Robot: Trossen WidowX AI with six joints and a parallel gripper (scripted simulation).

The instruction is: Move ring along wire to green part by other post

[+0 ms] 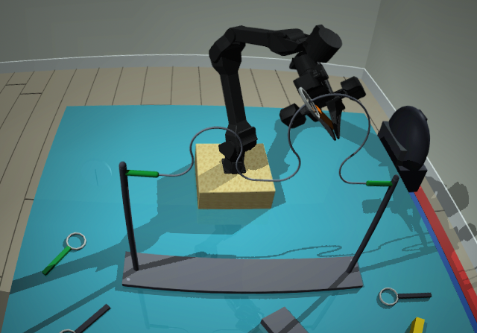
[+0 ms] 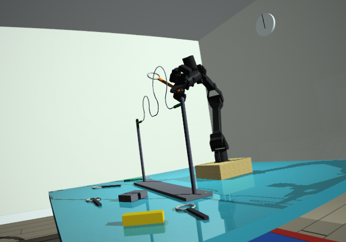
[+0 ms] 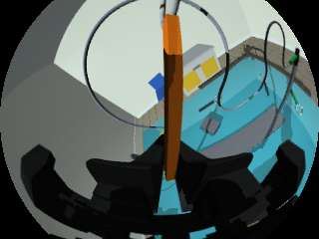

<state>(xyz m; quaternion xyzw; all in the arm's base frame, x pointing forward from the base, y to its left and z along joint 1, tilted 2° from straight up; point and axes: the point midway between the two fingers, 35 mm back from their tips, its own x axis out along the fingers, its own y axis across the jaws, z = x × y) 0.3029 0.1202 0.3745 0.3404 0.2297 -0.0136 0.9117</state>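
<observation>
Right now my gripper tip is 70 mm below the ring with orange handle, 60 mm to the left of it and 10 mm short of it. The rest, counted from my gripper tip: grey block: 420 mm below, 200 mm ahead, 70 mm to the right; yellow block: 420 mm below, 320 mm ahead, 280 mm to the left.
</observation>
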